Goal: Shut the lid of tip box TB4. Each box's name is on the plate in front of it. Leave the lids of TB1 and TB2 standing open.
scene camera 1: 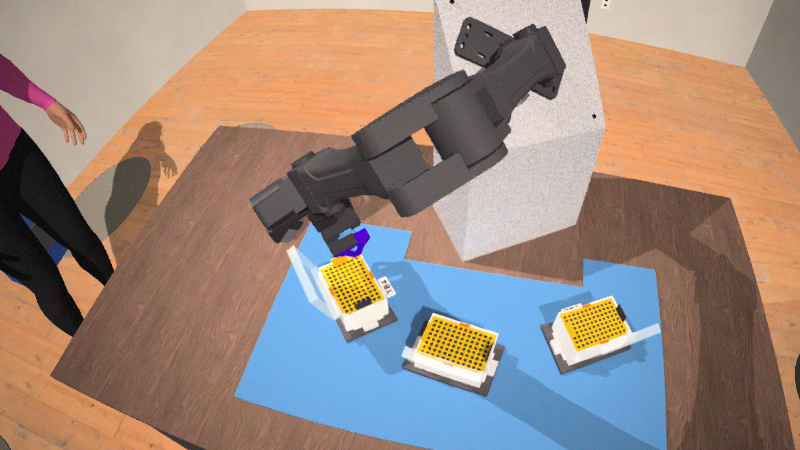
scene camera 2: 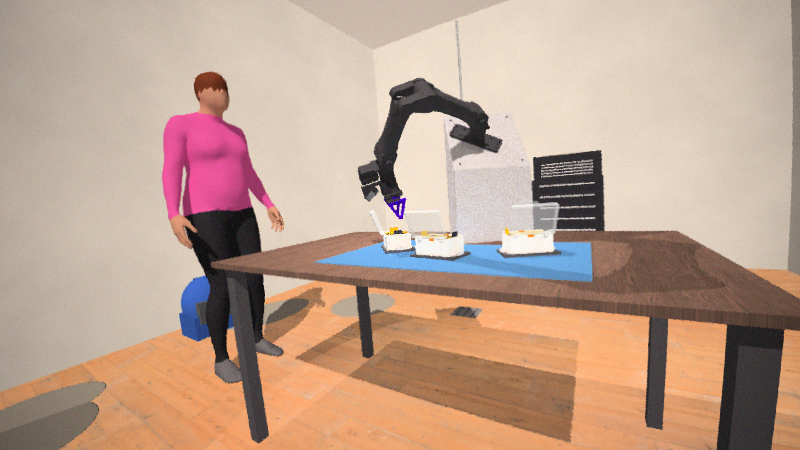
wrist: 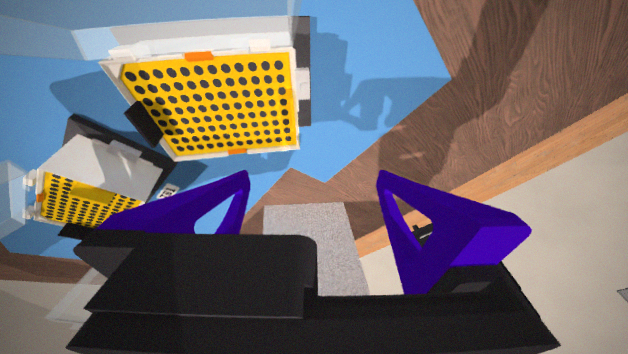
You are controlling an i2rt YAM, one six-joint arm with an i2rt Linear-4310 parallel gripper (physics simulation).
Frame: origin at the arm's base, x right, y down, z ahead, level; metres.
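Seen in the pictures: gripper, fingertip midpoint: [scene camera 1: 346, 234] [scene camera 2: 399, 216] [wrist: 313, 177]; arm's base, origin of the base link: [scene camera 2: 475, 138].
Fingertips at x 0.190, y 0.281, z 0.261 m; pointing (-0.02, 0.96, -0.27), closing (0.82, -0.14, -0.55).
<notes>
Pixels of each thing's top centre, then the offset from my fingertips to it. Level surfaces: height alone.
- Tip box TB4, middle of its top: [wrist: 217, 124] [scene camera 1: 350, 278] [scene camera 2: 395, 228] dx -0.040, dy +0.039, dz +0.058 m
- middle tip box, middle of its top: [scene camera 1: 457, 340] [wrist: 80, 221] [scene camera 2: 438, 231] dx -0.263, dy +0.039, dz +0.083 m
- blue mat, its level: dy +0.113 m
Tip box TB4 [scene camera 1: 349, 284] [scene camera 2: 397, 241] [wrist: 220, 105], a white box with a yellow tip rack, stands at the mat's back left; its plate [scene camera 1: 386, 286] reads TB4. Its clear lid [scene camera 1: 304, 279] [scene camera 2: 376, 222] [wrist: 200, 29] stands open, leaning outward from the left side in scene camera 1. My gripper [scene camera 1: 354, 245] [scene camera 2: 397, 209] [wrist: 313, 177] is open and empty, with purple fingers above the back end of TB4, apart from the lid. In the wrist view the lid lies opposite the fingers across the rack and is cut by the top edge.
A middle tip box [scene camera 1: 455, 344] [scene camera 2: 439, 246] [wrist: 90, 202] and a right one [scene camera 1: 594, 324] [scene camera 2: 527, 243] have open lids; their plates are not clearly legible. All stand on a blue mat [scene camera 1: 290, 369]. A grey pedestal [scene camera 1: 525, 184] [scene camera 2: 492, 201] carries the arm behind the table. A person stands at the left.
</notes>
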